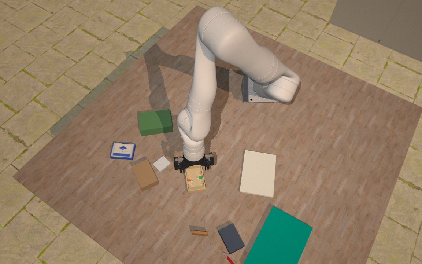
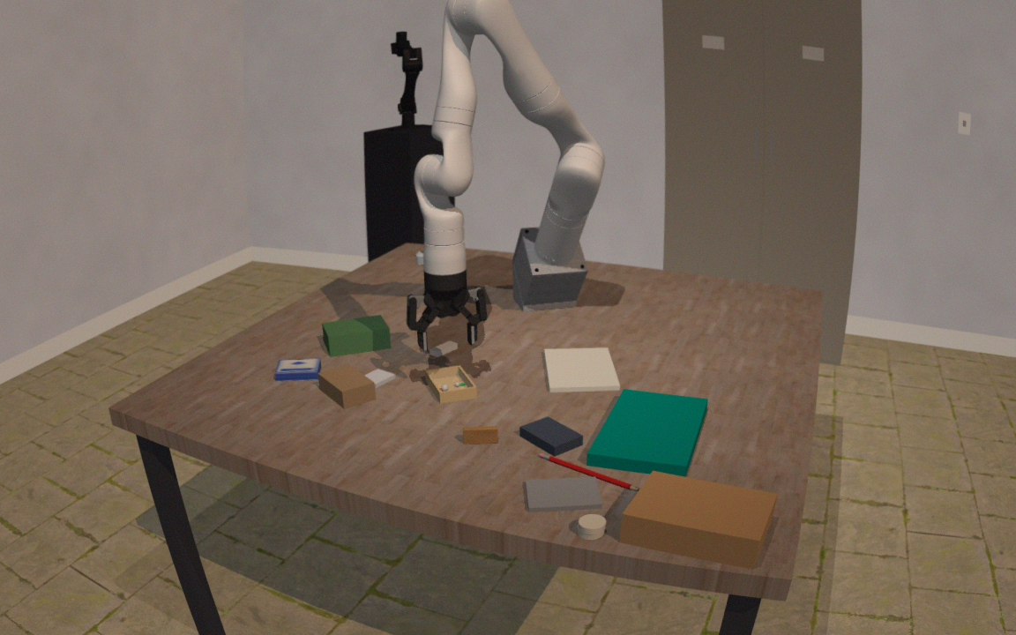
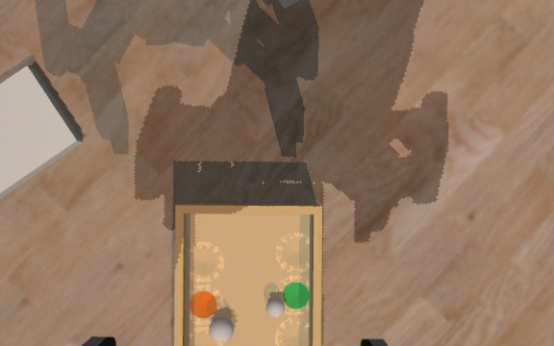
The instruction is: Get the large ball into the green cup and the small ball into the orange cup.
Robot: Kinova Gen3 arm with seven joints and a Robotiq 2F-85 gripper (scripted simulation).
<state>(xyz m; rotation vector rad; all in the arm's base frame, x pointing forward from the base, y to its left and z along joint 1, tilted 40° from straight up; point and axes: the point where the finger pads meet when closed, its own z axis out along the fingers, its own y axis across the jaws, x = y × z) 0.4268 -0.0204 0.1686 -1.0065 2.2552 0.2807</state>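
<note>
My hand is 9 cm above the wooden puzzle box. Also, from my hand: white tile 14 cm to the right, 9 cm below, 5 cm ahead; brown block 14 cm to the right, 14 cm ahead, 7 cm below; cream slab 21 cm behind, 16 cm to the left, 9 cm below.
</note>
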